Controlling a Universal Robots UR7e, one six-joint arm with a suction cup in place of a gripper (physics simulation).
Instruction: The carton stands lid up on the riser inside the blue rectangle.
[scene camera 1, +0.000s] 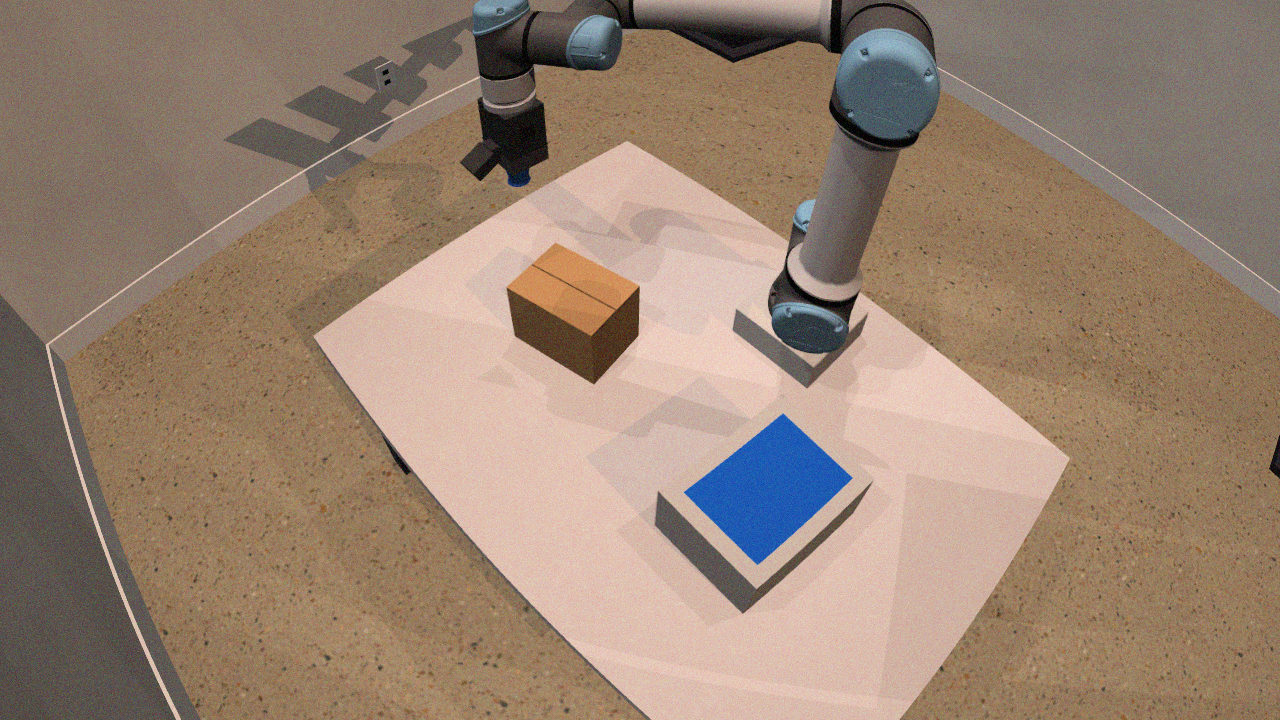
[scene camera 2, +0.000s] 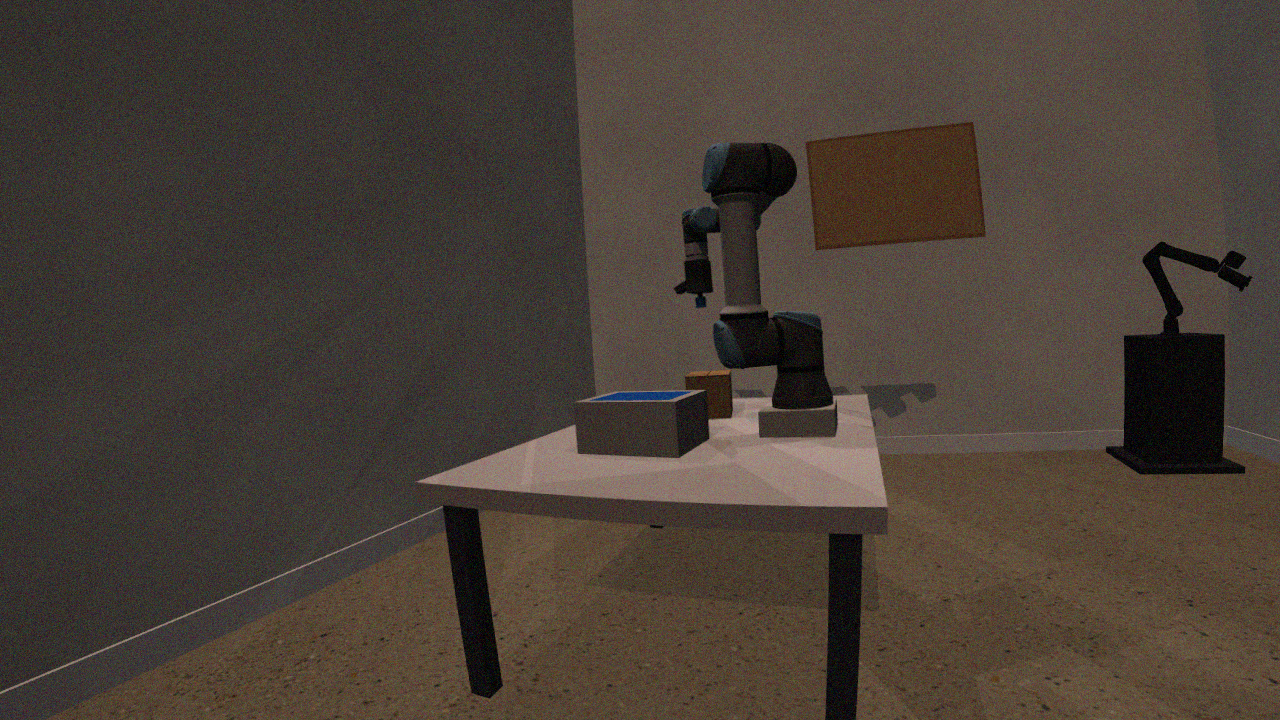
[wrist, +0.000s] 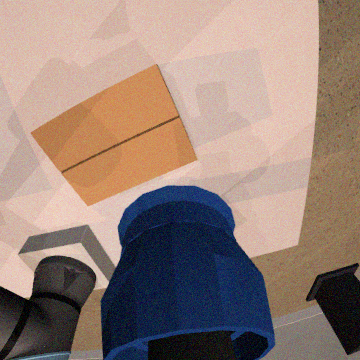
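Where they show: hand, tool point: (scene camera 1: 519, 179) (scene camera 2: 701, 307) (wrist: 177, 235); arm's base, link origin: (scene camera 2: 802, 404) (wrist: 66, 274).
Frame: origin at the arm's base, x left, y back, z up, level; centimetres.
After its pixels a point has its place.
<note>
The brown carton (scene camera 1: 572, 308) @(z 6.6, x -21.0, y -35.7 cm) (scene camera 2: 719, 395) @(z 0.5, x -17.2, y -27.3 cm) (wrist: 130, 110) @(z 6.6, x -28.1, y -36.9 cm) stands on the table with its seamed top face up, apart from the riser. The grey riser (scene camera 1: 702, 546) @(z 2.4, x 21.4, y -45.9 cm) (scene camera 2: 626, 431) @(z -0.9, x 31.6, y -32.8 cm) stands on the table and has the blue rectangle (scene camera 1: 768, 488) @(z 5.6, x 21.6, y -34.0 cm) (scene camera 2: 642, 395) @(z 5.6, x 21.0, y -33.6 cm) on its top; no carton is on it. The riser does not show in the wrist view. My gripper, a blue suction cup (scene camera 1: 518, 180) (scene camera 2: 700, 302) (wrist: 176, 200), is open and bears nothing. It points down and hangs well above the carton's level, touching nothing. In scene camera 2 the riser hides part of the carton.
The arm's base block (scene camera 1: 768, 344) @(z -3.0, x -0.3, y -9.8 cm) (scene camera 2: 796, 421) @(z -2.6, x 8.7, y -0.1 cm) (wrist: 98, 256) @(z -2.8, x -9.1, y -2.2 cm) stands on the table (scene camera 1: 501, 429) @(z -6.4, x -17.1, y -54.4 cm) (scene camera 2: 760, 474) @(z -6.4, x 41.7, y -0.9 cm) (wrist: 280, 30) @(z -6.4, x -53.9, y -44.8 cm), near one long edge. A black pedestal (scene camera 2: 1174, 398) with a dark arm stands on the floor away from the table. A brown board (scene camera 2: 895, 186) hangs on the wall.
</note>
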